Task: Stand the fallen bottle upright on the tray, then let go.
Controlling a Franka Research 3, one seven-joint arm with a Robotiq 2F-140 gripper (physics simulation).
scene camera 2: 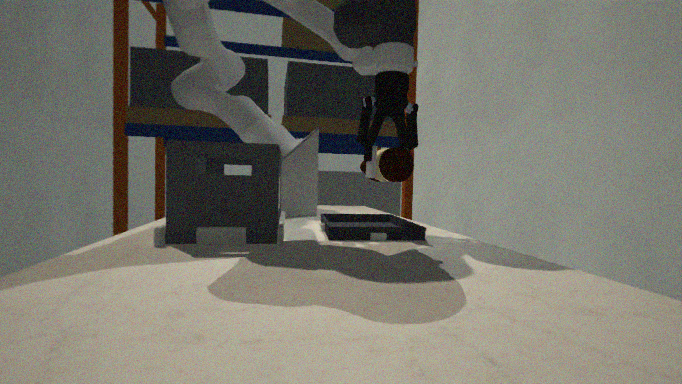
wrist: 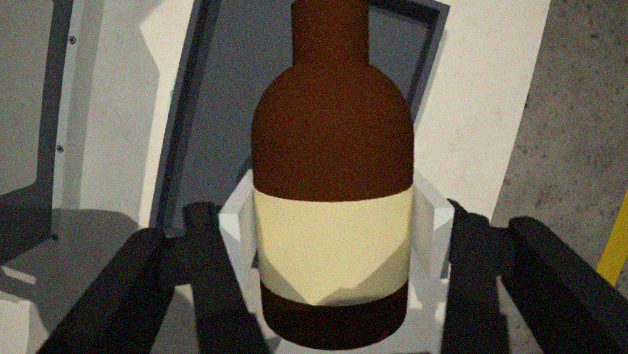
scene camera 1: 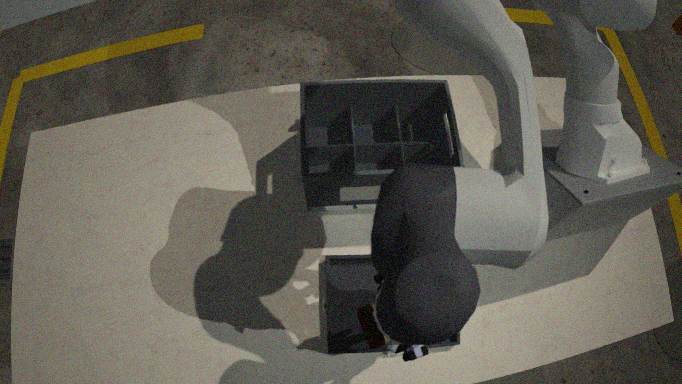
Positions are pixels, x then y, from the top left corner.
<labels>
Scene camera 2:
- my gripper: 385,178
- brown bottle: 396,164
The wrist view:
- my gripper: 331,193
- brown bottle: 332,137
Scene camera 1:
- brown bottle: 374,337
</labels>
